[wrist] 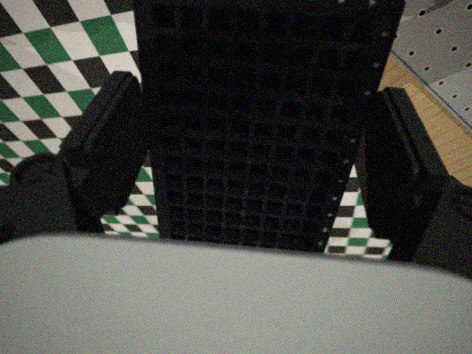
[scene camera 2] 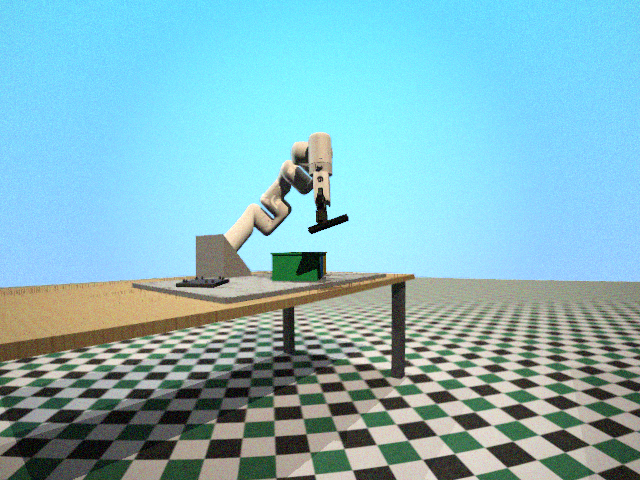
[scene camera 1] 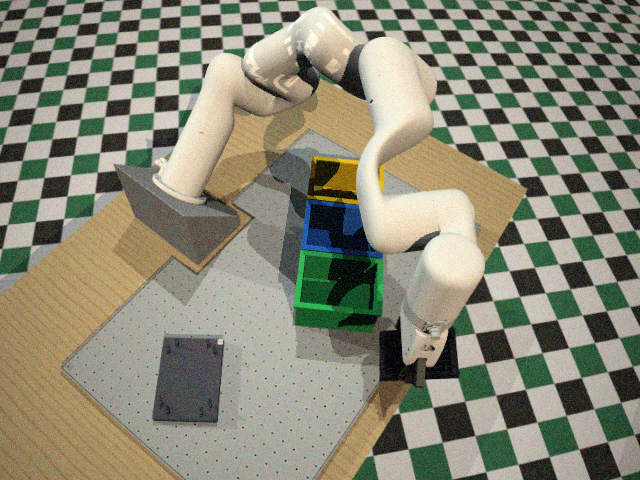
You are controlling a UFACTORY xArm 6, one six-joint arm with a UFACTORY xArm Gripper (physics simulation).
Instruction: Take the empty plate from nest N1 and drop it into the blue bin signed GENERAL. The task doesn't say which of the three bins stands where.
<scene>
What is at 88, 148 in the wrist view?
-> The gripper.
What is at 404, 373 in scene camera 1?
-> The gripper.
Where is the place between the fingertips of the gripper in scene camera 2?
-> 322, 225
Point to a black plate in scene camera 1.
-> At 391, 360
</scene>
